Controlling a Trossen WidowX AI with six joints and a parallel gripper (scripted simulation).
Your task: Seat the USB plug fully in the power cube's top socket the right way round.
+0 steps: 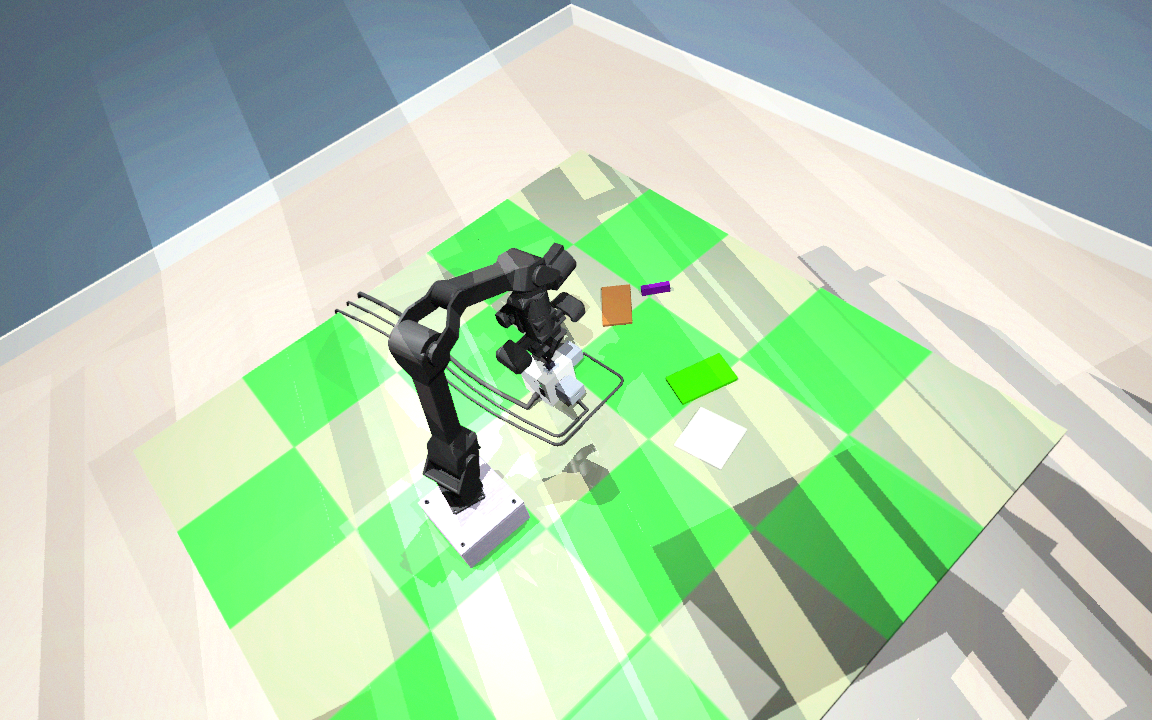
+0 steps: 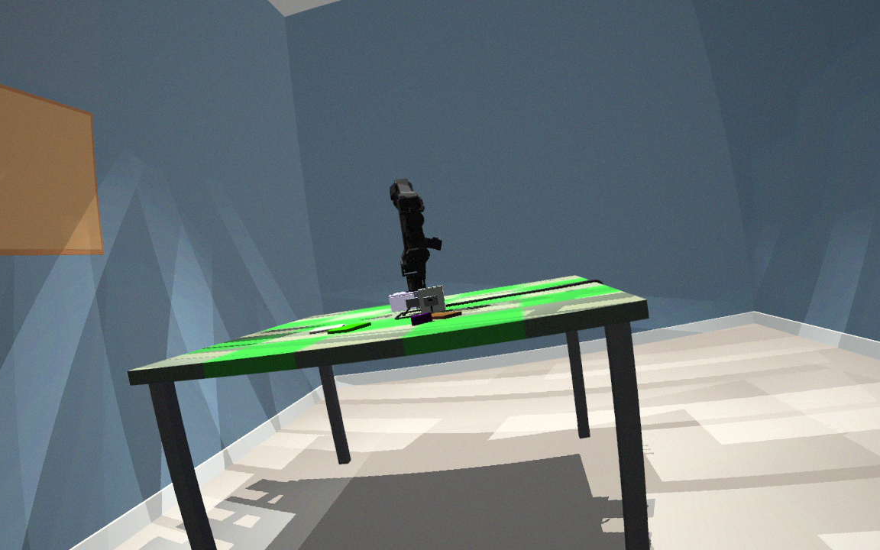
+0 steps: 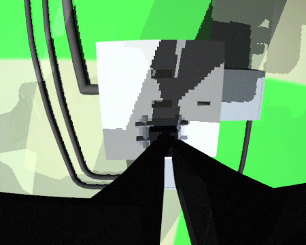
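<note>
The dark USB plug lies 20 mm below my gripper tip. The rest, counted from my gripper tip: green pad (250 mm ahead, 150 mm to the right, 100 mm below); orange block (220 mm ahead, 120 mm to the left, 100 mm below); metal socket frame (30 mm below).
</note>
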